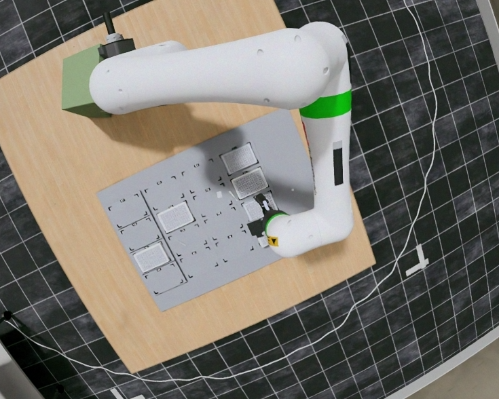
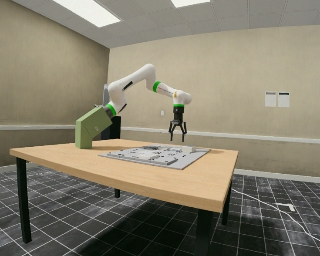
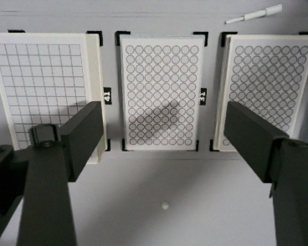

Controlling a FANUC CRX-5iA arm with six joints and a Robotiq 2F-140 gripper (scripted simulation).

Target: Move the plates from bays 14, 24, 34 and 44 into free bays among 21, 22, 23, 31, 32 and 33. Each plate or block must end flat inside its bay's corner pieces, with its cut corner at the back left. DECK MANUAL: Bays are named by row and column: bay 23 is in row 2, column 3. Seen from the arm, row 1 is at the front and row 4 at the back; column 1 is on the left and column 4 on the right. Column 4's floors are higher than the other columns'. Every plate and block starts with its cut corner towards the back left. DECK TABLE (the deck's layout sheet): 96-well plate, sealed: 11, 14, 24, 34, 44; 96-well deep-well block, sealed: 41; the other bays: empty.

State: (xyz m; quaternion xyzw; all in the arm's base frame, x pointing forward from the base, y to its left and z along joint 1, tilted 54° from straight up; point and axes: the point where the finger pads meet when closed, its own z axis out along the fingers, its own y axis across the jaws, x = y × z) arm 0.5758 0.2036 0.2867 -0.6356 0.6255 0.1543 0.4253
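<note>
My gripper is now 110 mm short of the white block, 20 mm to the right of it and 80 mm above it. The rest, counted from my hand: sealed plate (210 mm behind, 40 mm to the right, 90 mm below).
</note>
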